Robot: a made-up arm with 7 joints.
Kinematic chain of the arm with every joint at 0, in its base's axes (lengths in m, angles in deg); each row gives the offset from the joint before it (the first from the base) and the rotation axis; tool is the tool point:
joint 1: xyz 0 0.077 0 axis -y
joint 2: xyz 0 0.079 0 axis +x
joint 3: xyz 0 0 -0.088 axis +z
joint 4: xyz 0 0 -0.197 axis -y
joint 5: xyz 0 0 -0.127 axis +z
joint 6: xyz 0 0 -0.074 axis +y
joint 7: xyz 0 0 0 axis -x
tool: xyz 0 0 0
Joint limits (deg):
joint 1: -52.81..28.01
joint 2: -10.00..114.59
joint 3: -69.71..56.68
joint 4: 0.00..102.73
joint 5: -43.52..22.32
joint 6: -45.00..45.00
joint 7: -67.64..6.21
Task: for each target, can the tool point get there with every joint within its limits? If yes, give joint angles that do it. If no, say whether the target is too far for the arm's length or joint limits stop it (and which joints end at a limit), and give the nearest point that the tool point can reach.
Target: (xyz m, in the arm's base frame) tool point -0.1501 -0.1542 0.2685
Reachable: no: joint limits stop it (at a limit: joint 1, joint 2, joint 3, joint 4) | nearest point -0.1223 -0.0669 -0.1781 | short by 0.456 m
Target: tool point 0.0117 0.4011 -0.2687
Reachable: yes | joints -38.63 67.55 -27.90 84.62 -31.33 -0.68 -12.69
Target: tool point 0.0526 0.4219 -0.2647
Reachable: yes | joints -24.58 70.62 -36.83 78.98 -18.28 -16.31 -35.94
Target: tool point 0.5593 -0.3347 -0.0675
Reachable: no: too far | nearest point 0.2660 -0.0320 -0.1912 | short by 0.439 m
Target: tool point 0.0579 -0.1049 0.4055
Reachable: no: joint limits stop it (at a limit: joint 2, joint 3, joint 4) | nearest point 0.0384 0.3067 0.2687 | short by 0.434 m
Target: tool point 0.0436 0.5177 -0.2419
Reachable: yes | joints -24.54 50.19 28.61 52.58 1.51 2.91 -19.38
